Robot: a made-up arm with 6 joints. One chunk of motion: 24 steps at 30 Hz.
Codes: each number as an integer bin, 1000 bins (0 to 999) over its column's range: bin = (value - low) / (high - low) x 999, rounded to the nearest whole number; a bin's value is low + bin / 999 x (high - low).
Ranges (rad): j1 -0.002..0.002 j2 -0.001..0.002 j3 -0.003..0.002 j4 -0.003..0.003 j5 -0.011..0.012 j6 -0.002..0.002
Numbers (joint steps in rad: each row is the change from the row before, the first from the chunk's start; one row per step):
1: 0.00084 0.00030 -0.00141 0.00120 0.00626 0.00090
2: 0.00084 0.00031 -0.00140 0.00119 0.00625 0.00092
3: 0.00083 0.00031 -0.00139 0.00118 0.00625 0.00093
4: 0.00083 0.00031 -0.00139 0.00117 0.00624 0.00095
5: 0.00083 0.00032 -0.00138 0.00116 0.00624 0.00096
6: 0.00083 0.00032 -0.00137 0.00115 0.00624 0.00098
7: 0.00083 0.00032 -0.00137 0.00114 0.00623 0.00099
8: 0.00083 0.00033 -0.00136 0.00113 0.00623 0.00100
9: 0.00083 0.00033 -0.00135 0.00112 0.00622 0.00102
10: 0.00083 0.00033 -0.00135 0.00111 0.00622 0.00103
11: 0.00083 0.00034 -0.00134 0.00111 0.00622 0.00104
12: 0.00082 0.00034 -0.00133 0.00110 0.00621 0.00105
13: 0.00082 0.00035 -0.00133 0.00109 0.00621 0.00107
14: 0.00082 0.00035 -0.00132 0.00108 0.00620 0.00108
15: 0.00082 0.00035 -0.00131 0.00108 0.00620 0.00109
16: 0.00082 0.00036 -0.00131 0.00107 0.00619 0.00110
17: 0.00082 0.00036 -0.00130 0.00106 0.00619 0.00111
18: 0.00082 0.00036 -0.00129 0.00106 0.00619 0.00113
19: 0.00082 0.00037 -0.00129 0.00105 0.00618 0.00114
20: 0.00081 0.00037 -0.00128 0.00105 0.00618 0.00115
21: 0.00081 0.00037 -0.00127 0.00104 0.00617 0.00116
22: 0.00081 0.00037 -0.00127 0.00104 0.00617 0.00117
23: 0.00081 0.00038 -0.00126 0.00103 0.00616 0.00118
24: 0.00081 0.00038 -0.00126 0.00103 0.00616 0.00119
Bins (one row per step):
1: 709 433 318 699 750 724
2: 709 436 320 698 749 729
3: 707 436 322 696 749 732
4: 707 436 322 694 749 737
5: 707 440 324 693 749 739
6: 707 440 326 691 749 744
7: 707 440 326 689 748 747
8: 707 443 328 688 748 749
9: 707 443 330 686 748 754
10: 707 443 330 684 748 757
11: 707 446 332 684 748 759
12: 704 446 334 683 748 762
13: 704 450 334 681 748 767
14: 704 450 336 679 747 769
15: 704 450 338 679 747 772
16: 704 453 338 678 747 774
17: 704 453 340 676 747 777
18: 704 453 342 676 747 782
19: 704 456 342 674 746 784
20: 702 456 344 674 746 787
21: 702 456 346 673 746 789
22: 702 456 346 673 746 792
23: 702 460 348 671 745 794
24: 702 460 348 671 745 797

